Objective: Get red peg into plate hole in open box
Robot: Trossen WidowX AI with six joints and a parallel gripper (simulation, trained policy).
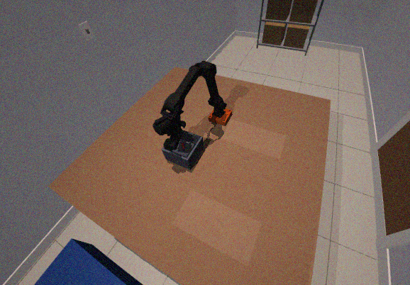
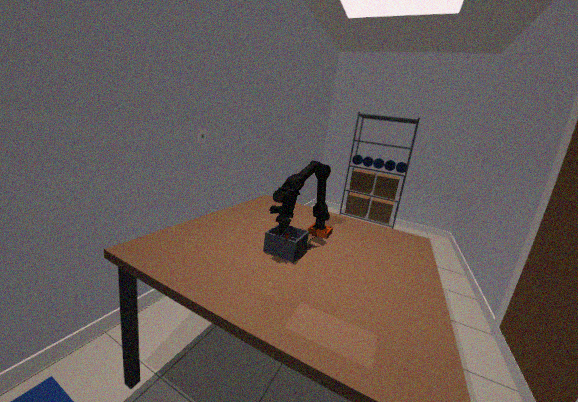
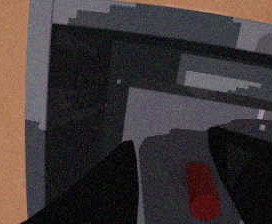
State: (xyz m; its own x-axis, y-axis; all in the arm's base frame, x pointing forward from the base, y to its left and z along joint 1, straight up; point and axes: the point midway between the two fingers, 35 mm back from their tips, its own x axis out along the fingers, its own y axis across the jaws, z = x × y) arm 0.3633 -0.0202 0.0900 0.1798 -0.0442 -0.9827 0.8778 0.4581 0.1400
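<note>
My gripper tip is now 4 cm above the red peg, 3 cm past it and 2 cm to the right of it. Also, from my gripper tip: dark grey box 6 cm below, 2 cm to the left, 2 cm behind; then plate 4 cm below, 2 cm to the left, 2 cm behind.
</note>
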